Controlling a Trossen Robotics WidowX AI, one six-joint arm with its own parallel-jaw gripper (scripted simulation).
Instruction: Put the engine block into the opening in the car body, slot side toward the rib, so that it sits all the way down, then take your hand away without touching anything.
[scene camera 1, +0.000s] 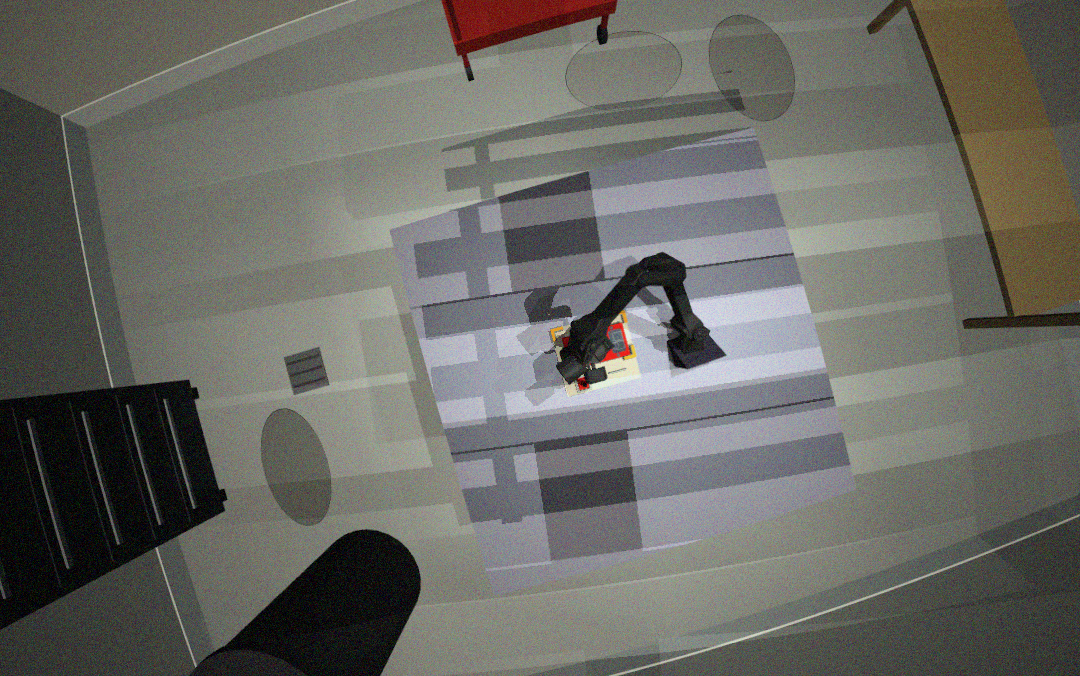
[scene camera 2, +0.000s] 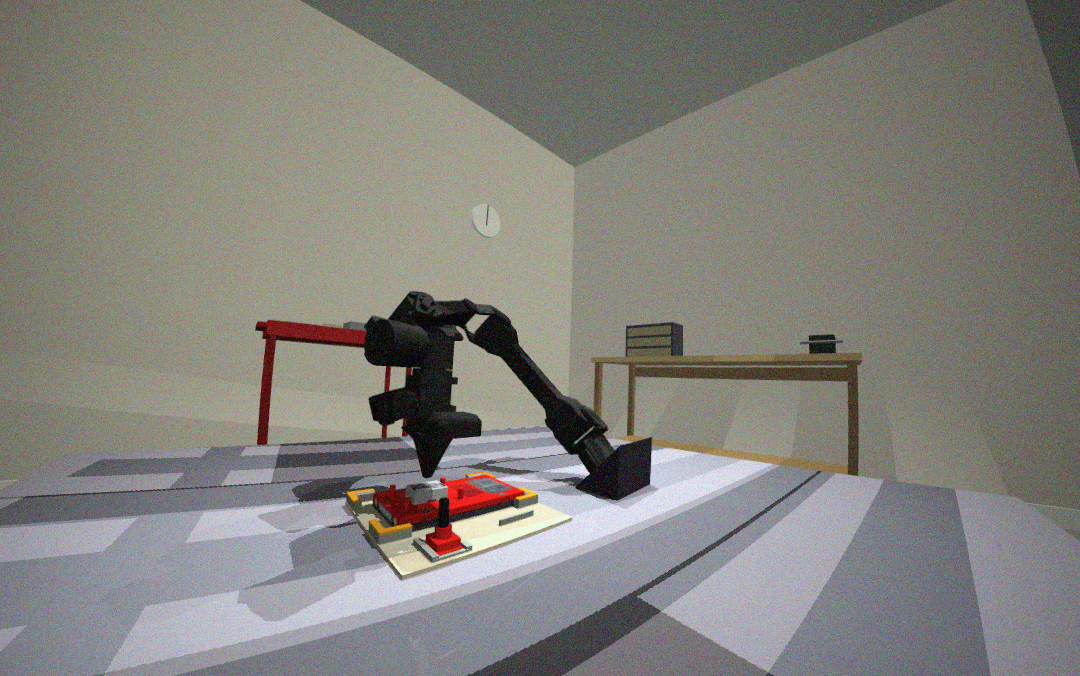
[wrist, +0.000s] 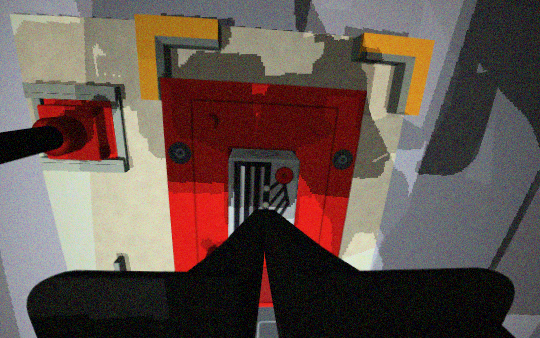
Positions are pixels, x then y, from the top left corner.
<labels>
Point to my gripper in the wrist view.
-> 264, 218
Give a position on a grey engine block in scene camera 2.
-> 420, 493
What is my gripper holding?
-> Nothing.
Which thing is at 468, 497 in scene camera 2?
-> A car body.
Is my gripper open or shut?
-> Shut.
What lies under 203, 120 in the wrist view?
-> A car body.
</labels>
